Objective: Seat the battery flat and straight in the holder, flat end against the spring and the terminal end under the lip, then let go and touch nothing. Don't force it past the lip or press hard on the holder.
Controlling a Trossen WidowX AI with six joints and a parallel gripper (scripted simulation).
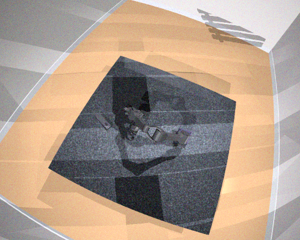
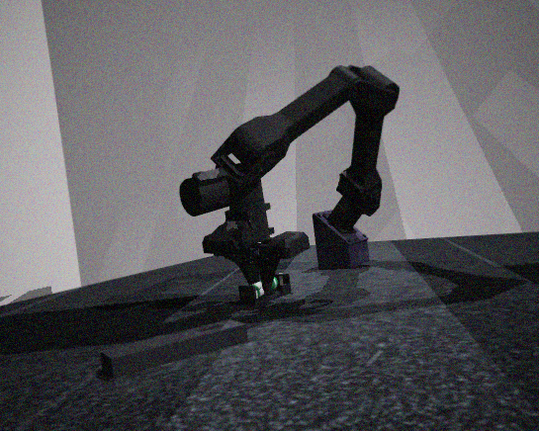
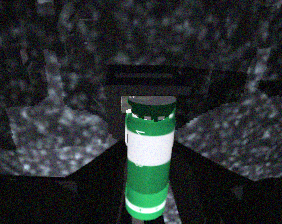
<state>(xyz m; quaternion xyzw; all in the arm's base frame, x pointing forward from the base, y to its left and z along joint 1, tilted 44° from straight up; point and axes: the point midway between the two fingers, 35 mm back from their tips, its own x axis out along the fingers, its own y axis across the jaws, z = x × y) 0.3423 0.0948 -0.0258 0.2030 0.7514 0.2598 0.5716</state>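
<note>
The battery is 1 cm above my gripper tip.
</note>
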